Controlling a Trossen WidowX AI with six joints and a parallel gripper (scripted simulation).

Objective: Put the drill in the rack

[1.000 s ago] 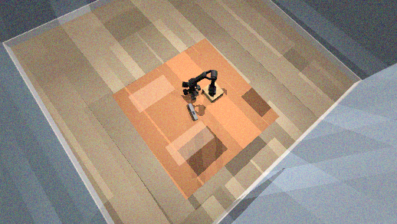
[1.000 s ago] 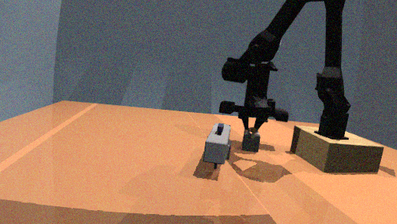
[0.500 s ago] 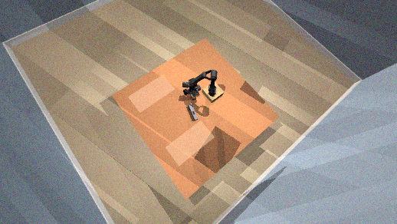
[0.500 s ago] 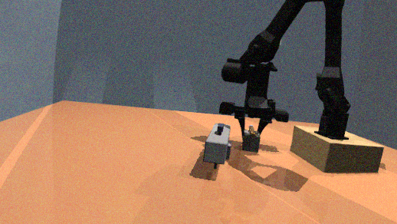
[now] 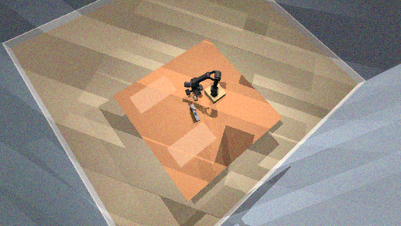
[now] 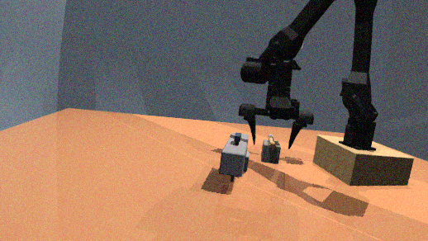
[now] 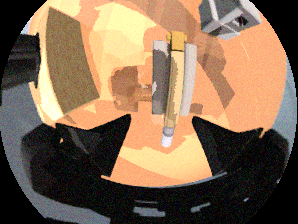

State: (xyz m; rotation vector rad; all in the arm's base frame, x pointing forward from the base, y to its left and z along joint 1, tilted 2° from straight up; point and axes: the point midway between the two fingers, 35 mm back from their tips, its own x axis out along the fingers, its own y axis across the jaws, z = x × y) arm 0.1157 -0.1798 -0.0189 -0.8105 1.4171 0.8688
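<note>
My gripper tip is 30 mm to the right of the tan drill, 20 mm below it and 20 mm short of it. The rest, counted from my gripper tip: grey notched rack 40 mm to the left, 30 mm ahead; then dark blue key 180 mm ahead, 170 mm to the left, 30 mm above.
</note>
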